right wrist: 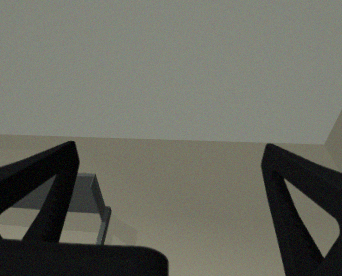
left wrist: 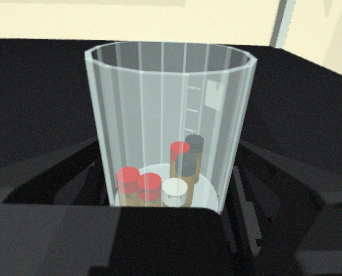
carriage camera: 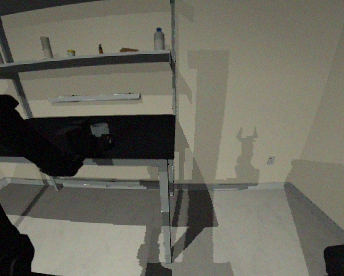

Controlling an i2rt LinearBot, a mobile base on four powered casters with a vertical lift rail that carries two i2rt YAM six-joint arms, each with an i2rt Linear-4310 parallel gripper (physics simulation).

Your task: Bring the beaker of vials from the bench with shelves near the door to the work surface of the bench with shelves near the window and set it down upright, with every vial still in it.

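Note:
A clear beaker point(carriage camera: 99, 129) point(left wrist: 160, 110) stands upright on the black bench top point(carriage camera: 147, 132) point(left wrist: 40, 95). Several brown vials point(left wrist: 186, 175) with red, grey and white caps stand inside near its bottom. My left gripper point(carriage camera: 102, 138) point(left wrist: 167, 143) has a finger against each side of the beaker and is shut on it. The lower front of the beaker is hidden by the gripper body in the left wrist view. My right gripper point(right wrist: 170, 152) is open and empty, raised away from the bench, facing the wall and ceiling.
Above the bench top, a shelf point(carriage camera: 115, 59) carries a blue-capped bottle point(carriage camera: 159, 40), a tall grey cylinder point(carriage camera: 46, 47), a small yellow-lidded jar point(carriage camera: 71, 52) and a small brown bottle point(carriage camera: 100, 49). A bench leg point(carriage camera: 165, 200) stands at the right end. A wall point(carriage camera: 260, 90) lies behind.

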